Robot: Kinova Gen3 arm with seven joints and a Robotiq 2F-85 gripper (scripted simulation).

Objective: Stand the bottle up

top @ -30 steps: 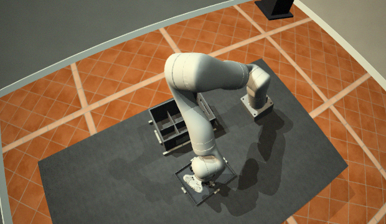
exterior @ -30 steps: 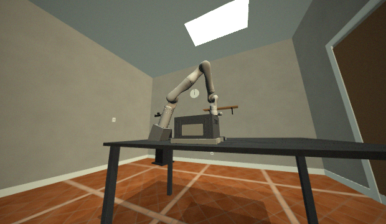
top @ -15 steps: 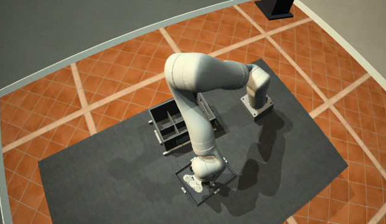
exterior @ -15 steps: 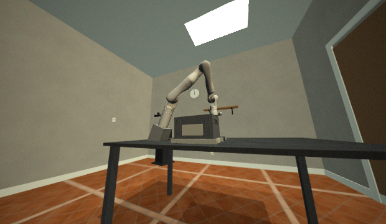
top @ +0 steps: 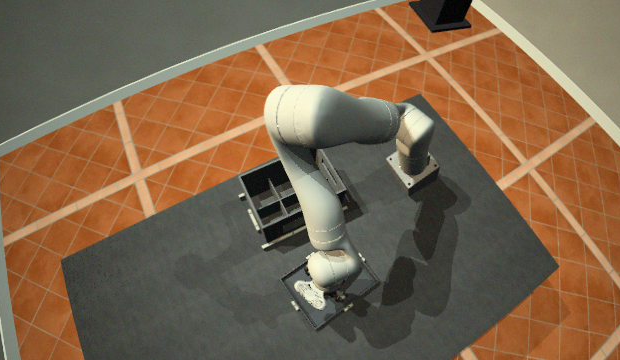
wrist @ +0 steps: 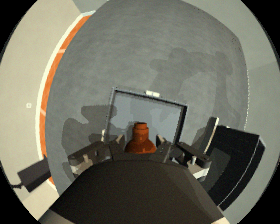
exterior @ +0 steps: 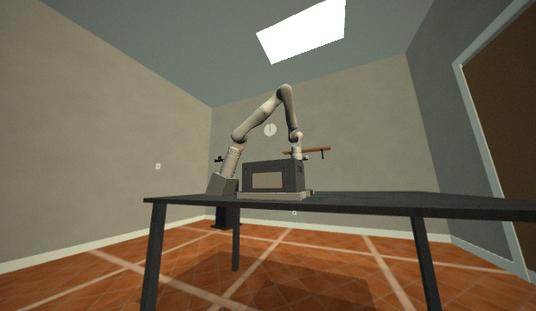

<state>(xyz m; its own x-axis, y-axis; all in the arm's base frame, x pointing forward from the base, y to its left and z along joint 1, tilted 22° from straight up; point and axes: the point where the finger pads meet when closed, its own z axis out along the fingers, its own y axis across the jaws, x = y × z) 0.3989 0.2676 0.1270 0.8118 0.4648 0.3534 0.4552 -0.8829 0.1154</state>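
The brown bottle is 40 mm below my hand, 40 mm behind it and 20 mm to the right of it. Round my hand: dark crate (300 mm to the right); then dark tray (70 mm below, 30 mm behind, 20 mm to the right).
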